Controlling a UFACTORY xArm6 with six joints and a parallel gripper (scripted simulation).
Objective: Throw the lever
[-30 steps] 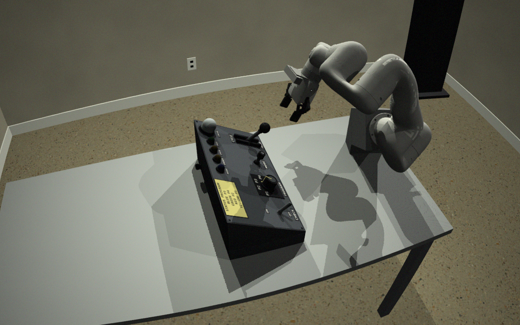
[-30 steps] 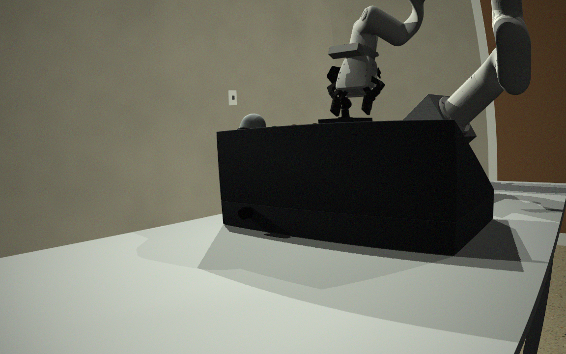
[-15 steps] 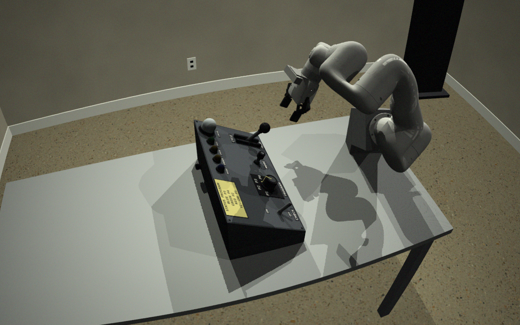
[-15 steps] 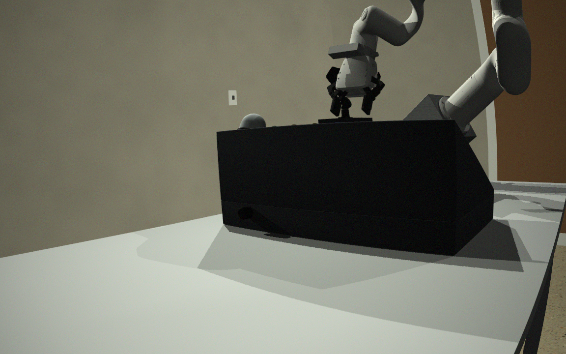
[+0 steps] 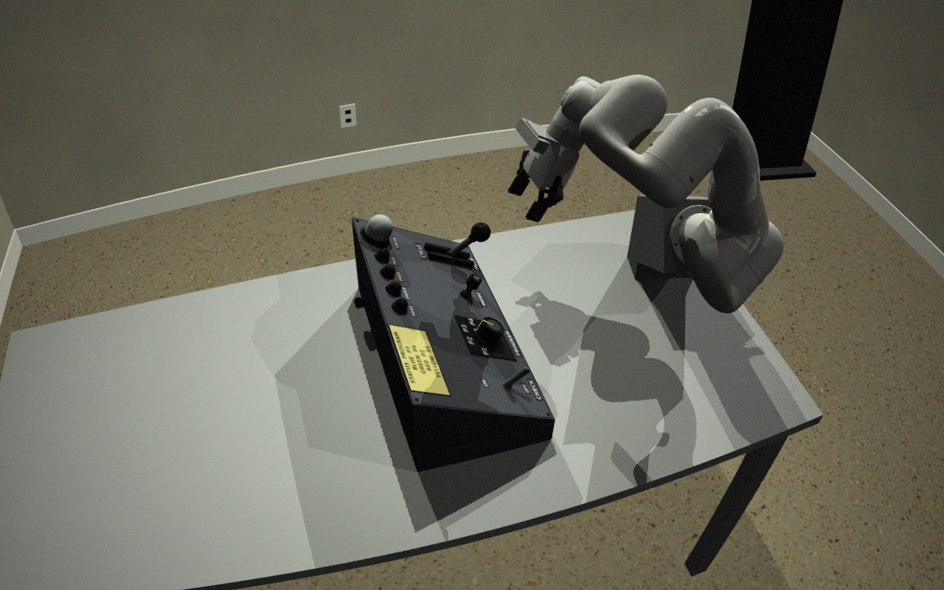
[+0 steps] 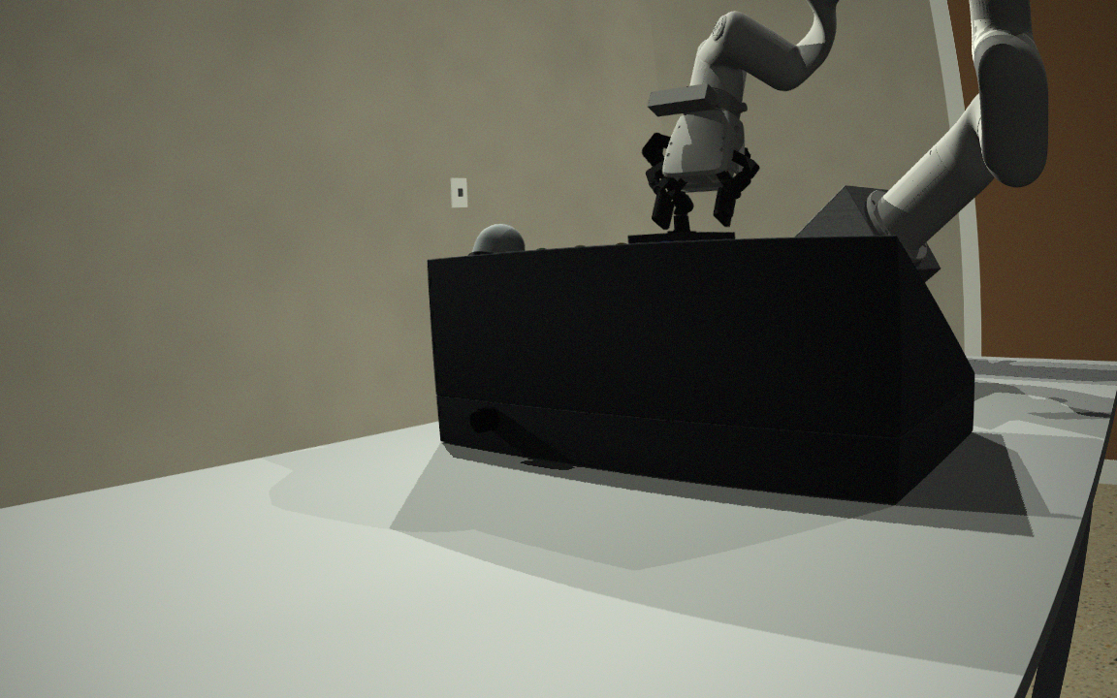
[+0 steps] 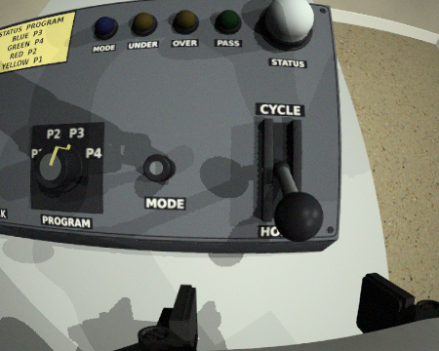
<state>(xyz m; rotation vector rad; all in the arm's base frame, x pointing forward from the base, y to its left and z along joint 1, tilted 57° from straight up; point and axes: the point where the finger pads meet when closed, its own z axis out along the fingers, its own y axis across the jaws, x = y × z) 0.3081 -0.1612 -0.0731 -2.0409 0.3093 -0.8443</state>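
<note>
The mode button is 13 cm ahead of my hand, 11 cm below it and 10 cm to the left of it. From my hand the other things lie so: check toggle 34 cm to the left, 12 cm below, 11 cm ahead; then dark console 16 cm to the left, 16 cm ahead, 13 cm below; then program dial 21 cm to the left, 13 cm ahead, 11 cm below.
</note>
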